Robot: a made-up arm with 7 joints. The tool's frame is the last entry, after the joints.
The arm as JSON. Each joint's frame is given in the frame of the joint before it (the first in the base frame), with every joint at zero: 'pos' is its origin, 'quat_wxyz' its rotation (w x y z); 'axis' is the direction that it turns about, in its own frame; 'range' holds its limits. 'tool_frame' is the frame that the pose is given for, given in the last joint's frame.
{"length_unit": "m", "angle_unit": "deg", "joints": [
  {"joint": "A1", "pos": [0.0, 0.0, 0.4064], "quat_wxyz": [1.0, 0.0, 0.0, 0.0], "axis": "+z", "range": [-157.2, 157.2]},
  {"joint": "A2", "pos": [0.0, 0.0, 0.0], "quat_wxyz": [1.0, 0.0, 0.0, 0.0], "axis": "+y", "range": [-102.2, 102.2]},
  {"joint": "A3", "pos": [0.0, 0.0, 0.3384], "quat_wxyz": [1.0, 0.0, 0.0, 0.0], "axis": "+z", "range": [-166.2, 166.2]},
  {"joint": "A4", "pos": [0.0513, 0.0, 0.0], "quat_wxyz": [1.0, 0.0, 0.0, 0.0], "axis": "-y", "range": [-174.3, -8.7]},
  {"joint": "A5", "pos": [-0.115, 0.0, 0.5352], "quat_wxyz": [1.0, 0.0, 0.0, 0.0], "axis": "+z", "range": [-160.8, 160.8]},
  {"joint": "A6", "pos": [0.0, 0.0, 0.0], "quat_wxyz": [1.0, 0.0, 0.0, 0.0], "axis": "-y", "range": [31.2, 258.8]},
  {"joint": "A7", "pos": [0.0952, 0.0, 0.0], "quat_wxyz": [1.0, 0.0, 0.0, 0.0], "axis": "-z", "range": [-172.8, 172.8]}
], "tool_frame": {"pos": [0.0, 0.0, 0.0], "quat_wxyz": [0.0, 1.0, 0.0, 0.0]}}
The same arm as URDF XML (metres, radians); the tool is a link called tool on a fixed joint. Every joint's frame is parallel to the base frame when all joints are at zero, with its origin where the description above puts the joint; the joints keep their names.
<robot name="arm">
  <joint name="A1" type="revolute">
    <parent link="base_link"/>
    <child link="link1"/>
    <origin xyz="0 0 0.4064" rpy="0 0 0"/>
    <axis xyz="0 0 1"/>
    <limit lower="-2.7437" upper="2.7437"/>
  </joint>
  <joint name="A2" type="revolute">
    <parent link="link1"/>
    <child link="link2"/>
    <origin xyz="0 0 0" rpy="0 0 0"/>
    <axis xyz="0 1 0"/>
    <limit lower="-1.7837" upper="1.7837"/>
  </joint>
  <joint name="A3" type="revolute">
    <parent link="link2"/>
    <child link="link3"/>
    <origin xyz="0 0 0.3384" rpy="0 0 0"/>
    <axis xyz="0 0 1"/>
    <limit lower="-2.9007" upper="2.9007"/>
  </joint>
  <joint name="A4" type="revolute">
    <parent link="link3"/>
    <child link="link4"/>
    <origin xyz="0.0513 0 0" rpy="0 0 0"/>
    <axis xyz="0 -1 0"/>
    <limit lower="-3.0421" upper="-0.1518"/>
  </joint>
  <joint name="A5" type="revolute">
    <parent link="link4"/>
    <child link="link5"/>
    <origin xyz="-0.115 0 0.5352" rpy="0 0 0"/>
    <axis xyz="0 0 1"/>
    <limit lower="-2.8065" upper="2.8065"/>
  </joint>
  <joint name="A6" type="revolute">
    <parent link="link5"/>
    <child link="link6"/>
    <origin xyz="0 0 0" rpy="0 0 0"/>
    <axis xyz="0 -1 0"/>
    <limit lower="0.5445" upper="4.5169"/>
  </joint>
  <joint name="A7" type="revolute">
    <parent link="link6"/>
    <child link="link7"/>
    <origin xyz="0.0952 0 0" rpy="0 0 0"/>
    <axis xyz="0 0 -1"/>
    <limit lower="-3.0159" upper="3.0159"/>
  </joint>
  <joint name="tool_joint" type="fixed">
    <parent link="link7"/>
    <child link="tool"/>
    <origin xyz="0 0 0" rpy="3.1416 0 0"/>
  </joint>
  <link name="base_link"/>
  <link name="link1"/>
  <link name="link2"/>
  <link name="link3"/>
  <link name="link4"/>
  <link name="link5"/>
  <link name="link6"/>
  <link name="link7"/>
  <link name="tool"/>
</robot>

